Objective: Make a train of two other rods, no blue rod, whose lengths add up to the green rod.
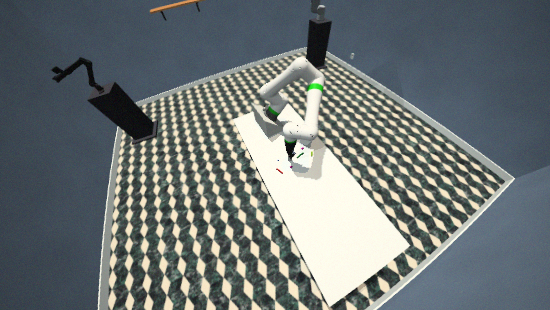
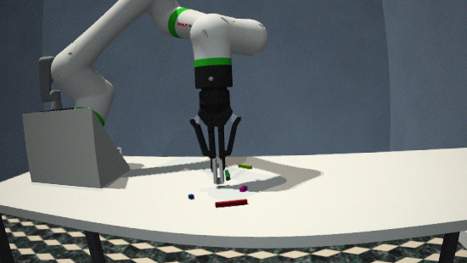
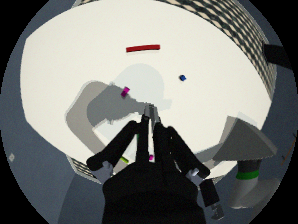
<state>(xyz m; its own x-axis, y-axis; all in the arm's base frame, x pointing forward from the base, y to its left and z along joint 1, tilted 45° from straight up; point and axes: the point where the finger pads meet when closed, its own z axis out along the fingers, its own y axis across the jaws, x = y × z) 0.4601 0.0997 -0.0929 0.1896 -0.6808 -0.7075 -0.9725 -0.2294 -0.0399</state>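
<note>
Right now my hand is 3 cm above the grey rod. Round my hand: blue rod: 10 cm to the right, 4 cm below, 4 cm behind; red rod: 13 cm to the right, 7 cm ahead, 4 cm below; green rod: 10 cm to the left, 4 cm below, 1 cm behind.
</note>
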